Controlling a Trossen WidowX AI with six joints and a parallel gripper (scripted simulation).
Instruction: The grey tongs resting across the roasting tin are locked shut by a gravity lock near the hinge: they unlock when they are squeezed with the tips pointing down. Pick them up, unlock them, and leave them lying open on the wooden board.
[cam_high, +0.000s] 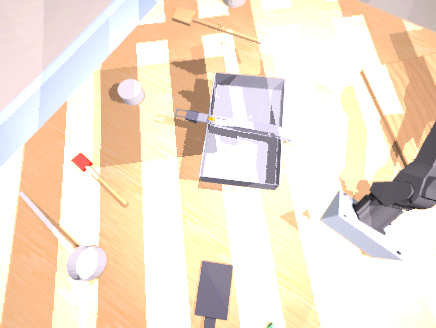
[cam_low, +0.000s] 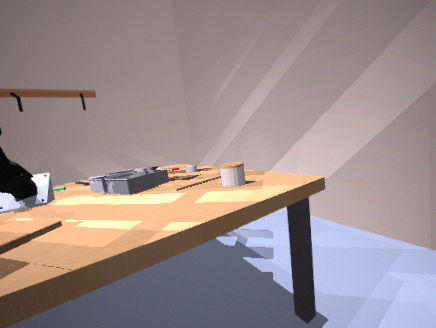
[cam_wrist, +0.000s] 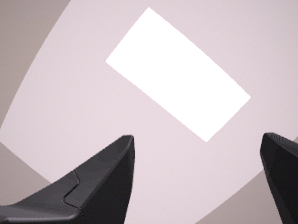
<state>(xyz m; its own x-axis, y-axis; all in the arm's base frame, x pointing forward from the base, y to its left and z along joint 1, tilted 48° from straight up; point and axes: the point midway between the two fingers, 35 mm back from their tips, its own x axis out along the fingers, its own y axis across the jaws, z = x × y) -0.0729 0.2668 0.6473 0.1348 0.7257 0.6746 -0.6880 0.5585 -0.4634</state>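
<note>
Now: the yellow lock piece 640 mm below my gripper tip, 620 mm ahead of it and 240 mm to the left of it. The rest, counted from my gripper tip: wooden board 700 mm below, 110 mm ahead, 70 mm to the right; grey roasting tin 680 mm below, 540 mm ahead, 210 mm to the left; dark scraper 700 mm below, 670 mm to the left, 390 mm ahead.
</note>
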